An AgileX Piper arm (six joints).
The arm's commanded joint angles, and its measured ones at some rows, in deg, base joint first. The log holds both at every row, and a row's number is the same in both.
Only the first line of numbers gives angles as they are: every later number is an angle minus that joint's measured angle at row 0.
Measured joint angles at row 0:
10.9, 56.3, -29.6, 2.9, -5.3, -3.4
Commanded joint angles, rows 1 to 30:
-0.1, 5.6, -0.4, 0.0, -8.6, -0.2
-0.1, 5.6, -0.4, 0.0, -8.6, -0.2
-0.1, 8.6, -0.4, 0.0, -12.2, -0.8
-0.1, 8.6, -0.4, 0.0, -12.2, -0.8
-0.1, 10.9, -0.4, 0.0, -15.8, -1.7
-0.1, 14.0, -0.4, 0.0, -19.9, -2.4
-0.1, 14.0, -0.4, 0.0, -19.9, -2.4
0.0, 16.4, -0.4, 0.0, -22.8, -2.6
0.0, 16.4, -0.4, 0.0, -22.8, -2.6
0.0, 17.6, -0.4, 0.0, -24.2, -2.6
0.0, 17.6, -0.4, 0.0, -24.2, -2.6
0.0, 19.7, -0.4, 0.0, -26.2, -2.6
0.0, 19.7, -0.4, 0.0, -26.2, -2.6
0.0, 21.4, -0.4, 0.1, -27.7, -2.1
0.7, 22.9, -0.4, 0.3, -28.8, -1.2
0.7, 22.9, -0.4, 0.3, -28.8, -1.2
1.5, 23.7, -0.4, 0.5, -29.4, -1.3
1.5, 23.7, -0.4, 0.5, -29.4, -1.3
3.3, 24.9, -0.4, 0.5, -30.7, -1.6
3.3, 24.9, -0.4, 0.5, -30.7, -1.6
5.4, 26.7, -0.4, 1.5, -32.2, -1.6
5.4, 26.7, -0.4, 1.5, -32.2, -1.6
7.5, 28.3, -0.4, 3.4, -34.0, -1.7
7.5, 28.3, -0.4, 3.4, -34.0, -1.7
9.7, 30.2, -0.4, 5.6, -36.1, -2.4
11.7, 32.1, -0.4, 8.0, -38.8, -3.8
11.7, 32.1, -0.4, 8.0, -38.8, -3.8
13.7, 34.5, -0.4, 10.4, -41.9, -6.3
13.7, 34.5, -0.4, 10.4, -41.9, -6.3
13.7, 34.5, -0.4, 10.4, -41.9, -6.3
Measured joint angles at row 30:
11.3, 32.1, 0.0, 7.2, -37.0, -3.0
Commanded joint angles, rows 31 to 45:
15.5, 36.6, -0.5, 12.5, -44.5, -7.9
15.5, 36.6, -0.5, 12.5, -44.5, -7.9
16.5, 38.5, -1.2, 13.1, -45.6, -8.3
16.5, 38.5, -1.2, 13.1, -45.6, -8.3
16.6, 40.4, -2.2, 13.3, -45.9, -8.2
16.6, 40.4, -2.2, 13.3, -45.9, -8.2
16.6, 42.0, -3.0, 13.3, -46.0, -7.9
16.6, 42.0, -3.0, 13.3, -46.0, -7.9
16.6, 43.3, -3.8, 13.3, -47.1, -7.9
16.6, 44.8, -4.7, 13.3, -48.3, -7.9
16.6, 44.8, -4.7, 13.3, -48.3, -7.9
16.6, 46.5, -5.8, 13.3, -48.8, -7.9
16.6, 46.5, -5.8, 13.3, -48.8, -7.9
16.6, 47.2, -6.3, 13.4, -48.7, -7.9
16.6, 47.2, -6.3, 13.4, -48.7, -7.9
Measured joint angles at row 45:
16.5, 45.6, -4.7, 13.2, -47.5, -7.5
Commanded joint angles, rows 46 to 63:
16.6, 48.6, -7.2, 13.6, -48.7, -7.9
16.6, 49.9, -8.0, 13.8, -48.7, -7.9
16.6, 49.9, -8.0, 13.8, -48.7, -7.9
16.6, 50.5, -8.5, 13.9, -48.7, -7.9
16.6, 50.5, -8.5, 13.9, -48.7, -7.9
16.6, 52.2, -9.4, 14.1, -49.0, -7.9
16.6, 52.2, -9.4, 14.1, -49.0, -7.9
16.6, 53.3, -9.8, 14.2, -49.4, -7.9
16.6, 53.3, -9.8, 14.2, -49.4, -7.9
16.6, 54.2, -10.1, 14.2, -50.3, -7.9
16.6, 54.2, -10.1, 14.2, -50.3, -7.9
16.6, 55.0, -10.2, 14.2, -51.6, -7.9
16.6, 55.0, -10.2, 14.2, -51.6, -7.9
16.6, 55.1, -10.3, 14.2, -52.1, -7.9
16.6, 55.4, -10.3, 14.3, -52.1, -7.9
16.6, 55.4, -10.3, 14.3, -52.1, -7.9
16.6, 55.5, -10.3, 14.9, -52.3, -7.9
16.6, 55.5, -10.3, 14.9, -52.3, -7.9
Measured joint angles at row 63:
16.5, 55.6, -9.8, 14.5, -50.7, -7.5
